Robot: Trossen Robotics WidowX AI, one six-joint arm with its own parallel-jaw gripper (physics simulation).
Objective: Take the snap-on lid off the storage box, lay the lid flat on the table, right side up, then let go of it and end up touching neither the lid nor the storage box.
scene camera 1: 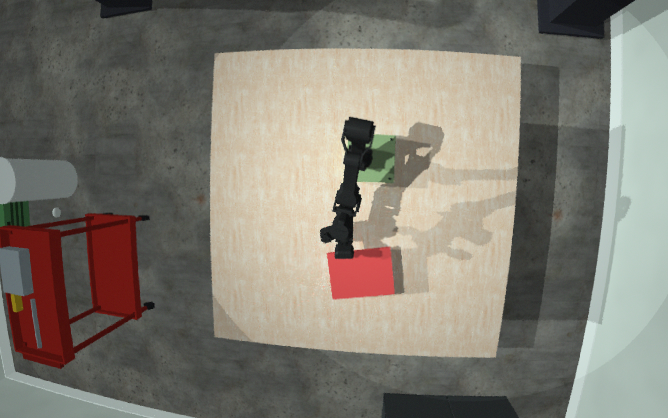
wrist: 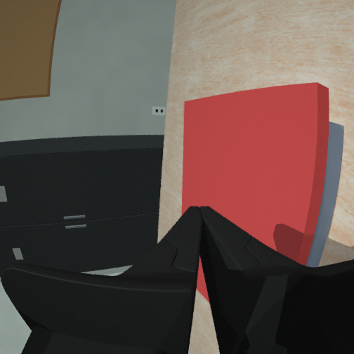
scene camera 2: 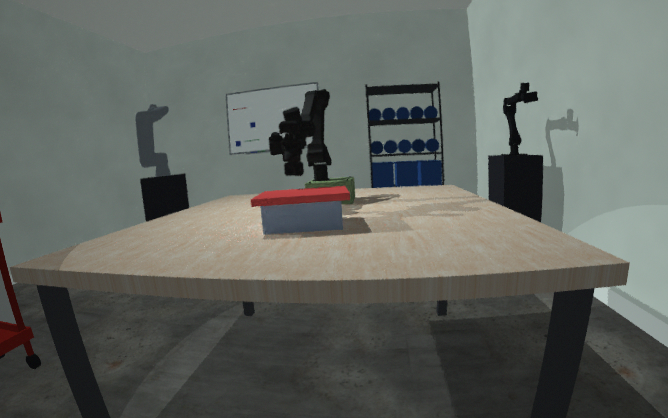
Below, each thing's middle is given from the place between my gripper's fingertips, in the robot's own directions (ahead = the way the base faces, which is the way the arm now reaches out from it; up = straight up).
Right now the red lid [scene camera 1: 369, 273] is 8 cm ahead of my hand, 6 cm to the left of it and 10 cm below it.
